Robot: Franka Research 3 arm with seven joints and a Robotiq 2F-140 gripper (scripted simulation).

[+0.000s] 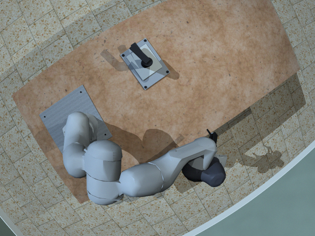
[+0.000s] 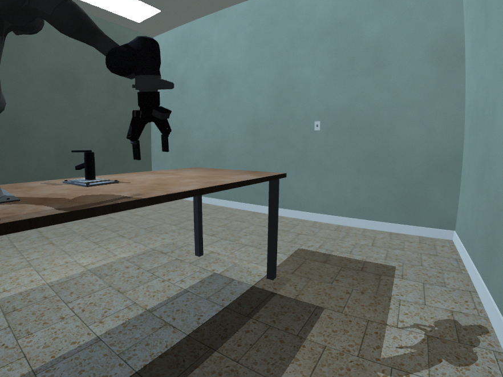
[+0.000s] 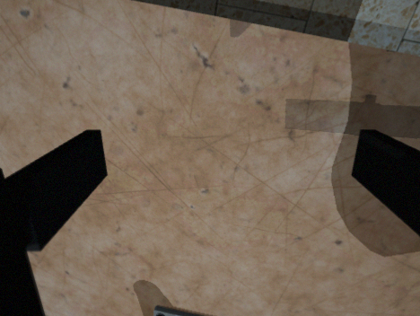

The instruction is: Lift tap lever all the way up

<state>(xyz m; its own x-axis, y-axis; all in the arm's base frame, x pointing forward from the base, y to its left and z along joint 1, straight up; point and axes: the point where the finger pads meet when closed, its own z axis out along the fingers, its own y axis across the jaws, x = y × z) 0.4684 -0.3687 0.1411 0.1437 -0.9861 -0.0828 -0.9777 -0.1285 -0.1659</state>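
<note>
Now: the lever 2 cm behind my hand, 53 cm to the left of it and 1 cm above it. From my hand the other things lie so: base plate 1 cm behind, 48 cm to the left, 14 cm below.
</note>
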